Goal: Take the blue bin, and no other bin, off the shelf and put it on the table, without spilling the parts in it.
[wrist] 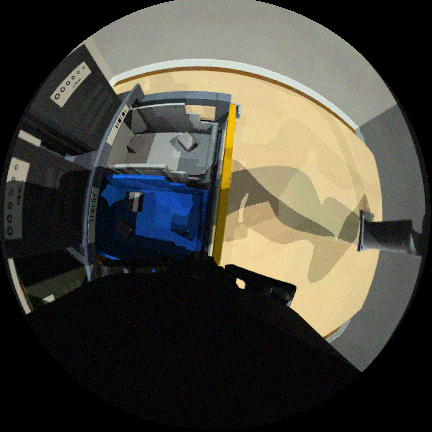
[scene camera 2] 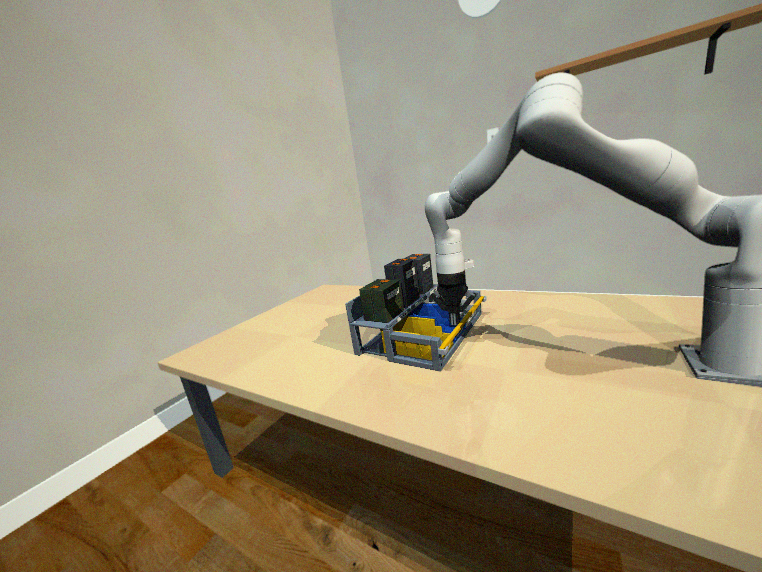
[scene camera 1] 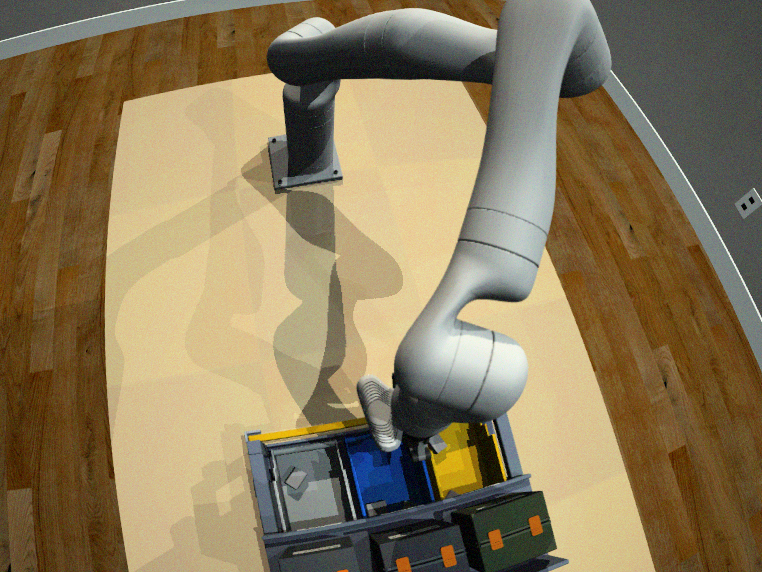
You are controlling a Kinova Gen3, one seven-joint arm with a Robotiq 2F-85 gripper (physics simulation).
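Where they show: gripper, fingertip midpoint: (wrist: 200, 258) (scene camera 2: 455, 324); arm's base, origin of the base link: (wrist: 367, 234) (scene camera 2: 733, 363) (scene camera 1: 310, 156).
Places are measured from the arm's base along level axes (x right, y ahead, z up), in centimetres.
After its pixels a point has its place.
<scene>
The blue bin (scene camera 1: 379, 473) {x -10.9, y 61.1, z -0.5 cm} (scene camera 2: 434, 311) {x -7.5, y 65.1, z 4.3 cm} (wrist: 160, 217) {x -11.3, y 61.7, z -0.5 cm} sits in the middle slot of the grey-blue shelf (scene camera 1: 256, 488) {x 7.0, y 63.4, z 7.2 cm} (scene camera 2: 355, 330) {x -33.1, y 75.1, z 6.7 cm} (wrist: 89, 193) {x -10.5, y 67.3, z 9.7 cm}. It lies between a grey bin (scene camera 1: 313, 496) {x -0.6, y 64.5, z -0.5 cm} (wrist: 160, 151) {x -0.6, y 65.8, z -0.5 cm} and a yellow bin (scene camera 1: 458, 462) {x -23.6, y 60.3, z -0.4 cm} (scene camera 2: 415, 329) {x -18.9, y 64.7, z 2.9 cm}. A small grey part (scene camera 1: 375, 505) {x -9.9, y 66.2, z 1.1 cm} (wrist: 135, 200) {x -9.9, y 66.2, z 1.0 cm} lies inside it. My gripper (scene camera 1: 423, 449) (scene camera 2: 454, 313) {x -14.0, y 54.1, z 4.4 cm} is shut with nothing between its fingers. It reaches down into the shelf at the blue bin's front right corner, beside the yellow bin. In the wrist view the fingers are a dark mass below the bin.
A yellow bar (scene camera 1: 305, 429) {x 0.0, y 54.5, z 5.2 cm} (scene camera 2: 464, 327) (wrist: 224, 173) {x -3.8, y 54.3, z 5.1 cm} runs along the shelf's front. Dark boxes (scene camera 1: 504, 528) {x -23.4, y 70.1, z 18.3 cm} (scene camera 1: 421, 547) {x -12.5, y 70.6, z 21.8 cm} (scene camera 2: 381, 301) {x -29.1, y 67.0, z 15.1 cm} stand on the shelf's upper level behind the bins. The shelf stands on the wooden table (scene camera 1: 180, 227) {x 25.3, y 16.1, z -1.3 cm} (scene camera 2: 549, 409) {x -30.2, y 25.6, z -1.4 cm}. The arm's base (scene camera 1: 305, 165) {x 0.8, y 4.7, z 2.5 cm} (wrist: 386, 235) {x -0.8, y 5.1, z 9.8 cm} is bolted to the table's far end.
</scene>
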